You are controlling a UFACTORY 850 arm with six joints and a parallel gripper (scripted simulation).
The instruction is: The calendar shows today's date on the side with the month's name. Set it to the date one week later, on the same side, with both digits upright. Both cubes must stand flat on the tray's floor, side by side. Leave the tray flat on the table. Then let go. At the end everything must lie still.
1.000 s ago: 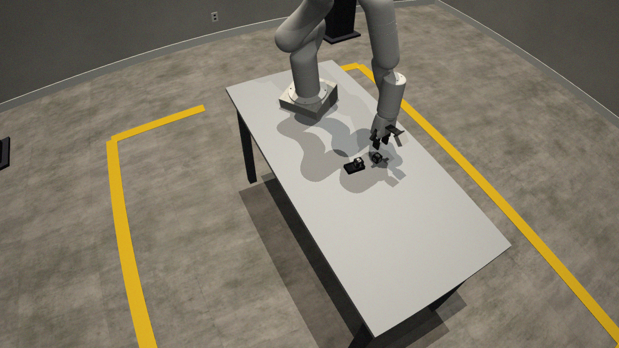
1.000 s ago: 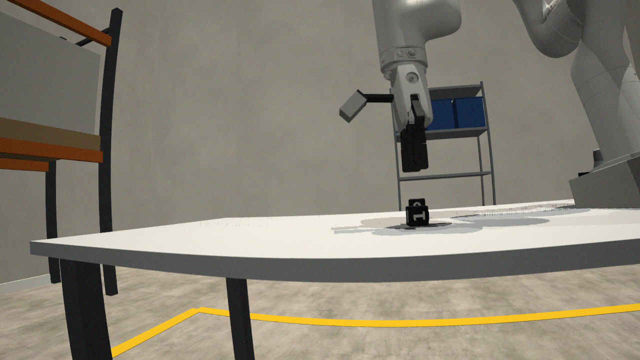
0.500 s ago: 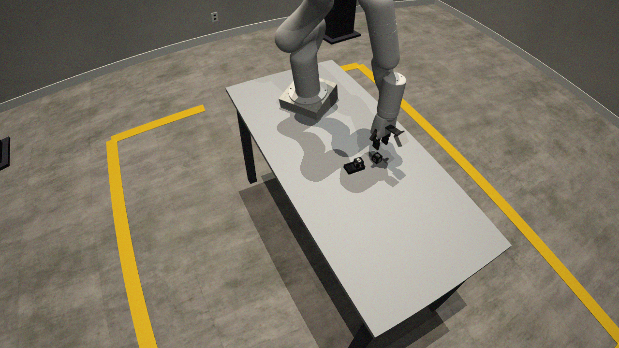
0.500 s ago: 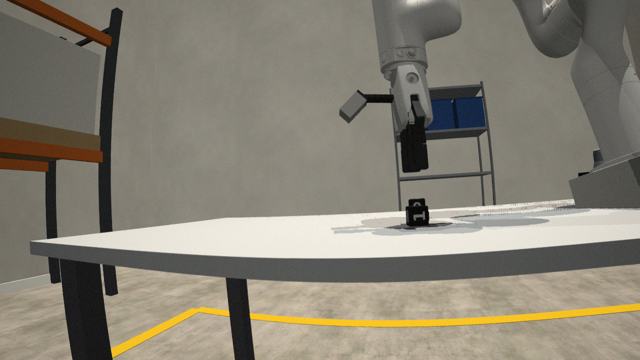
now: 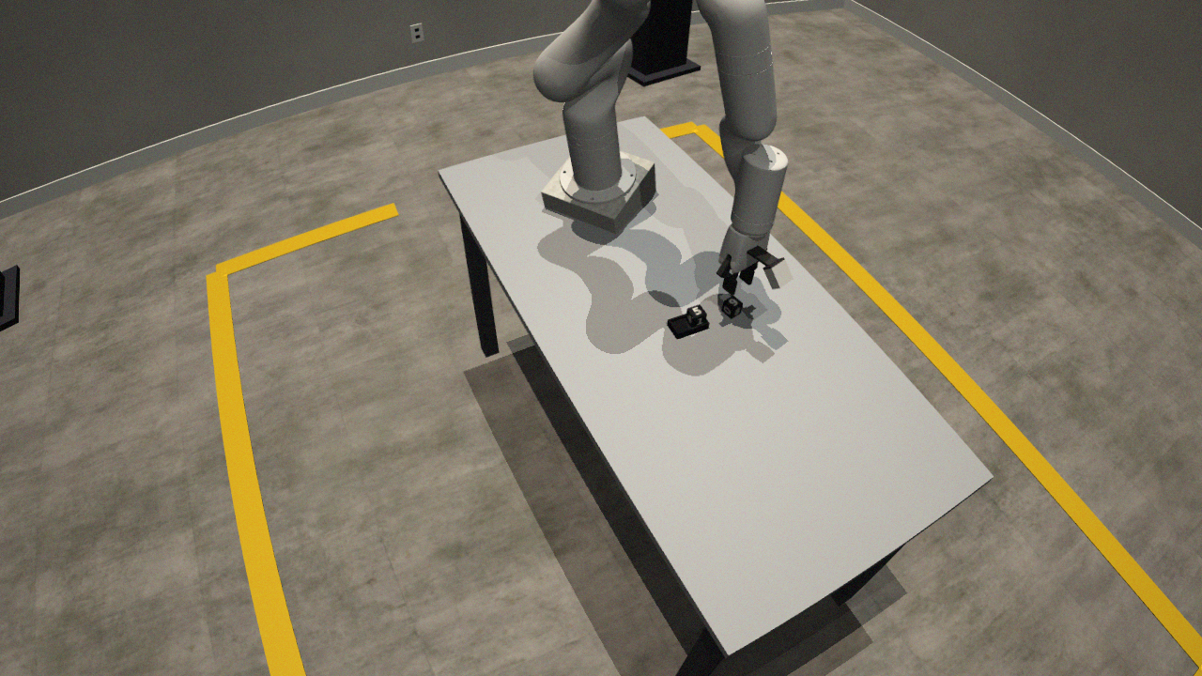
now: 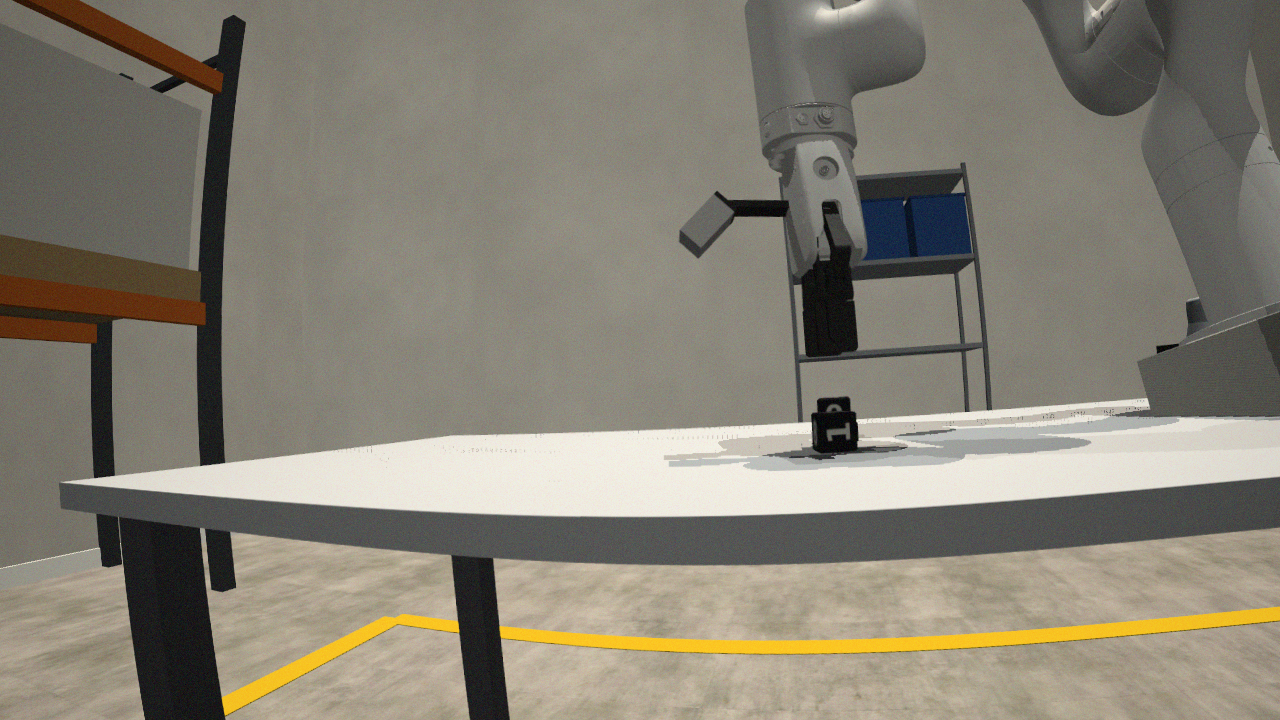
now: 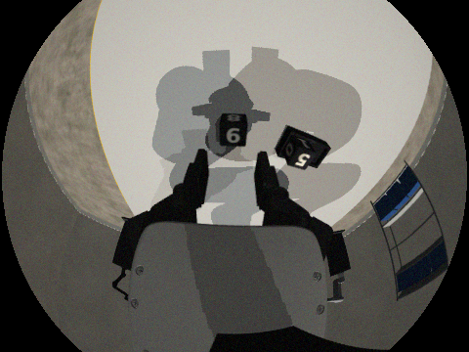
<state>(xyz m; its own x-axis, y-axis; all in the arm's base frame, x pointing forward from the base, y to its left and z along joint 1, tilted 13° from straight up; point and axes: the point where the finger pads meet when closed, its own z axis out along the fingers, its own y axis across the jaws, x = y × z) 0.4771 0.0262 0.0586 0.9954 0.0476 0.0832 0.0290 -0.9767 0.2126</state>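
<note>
My hand is 8 cm above the black cube. From my hand the other things lie so: black tray 2 cm behind, 11 cm to the right, 9 cm below.
</note>
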